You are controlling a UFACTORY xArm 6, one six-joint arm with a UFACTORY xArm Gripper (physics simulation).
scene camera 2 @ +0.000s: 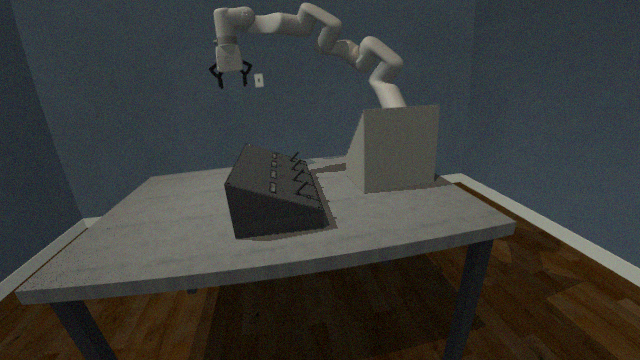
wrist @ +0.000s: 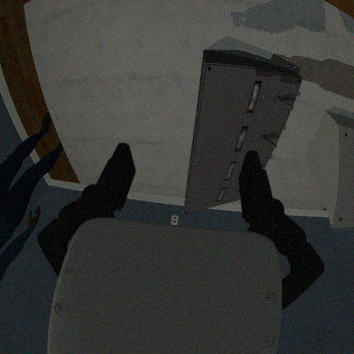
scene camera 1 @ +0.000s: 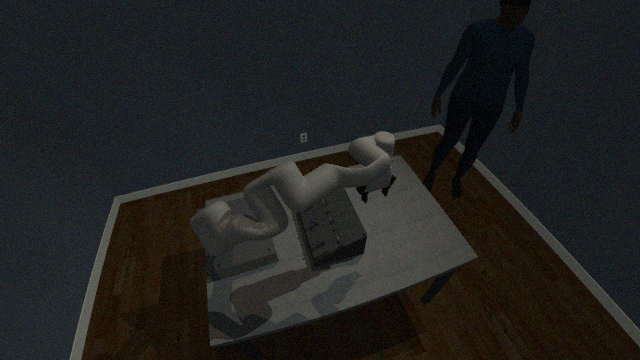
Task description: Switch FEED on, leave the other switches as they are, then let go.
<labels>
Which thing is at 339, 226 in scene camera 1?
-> A dark sloped switch box.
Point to a dark sloped switch box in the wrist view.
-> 236, 107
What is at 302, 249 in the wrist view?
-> My gripper.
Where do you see a dark sloped switch box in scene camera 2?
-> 261, 193
</labels>
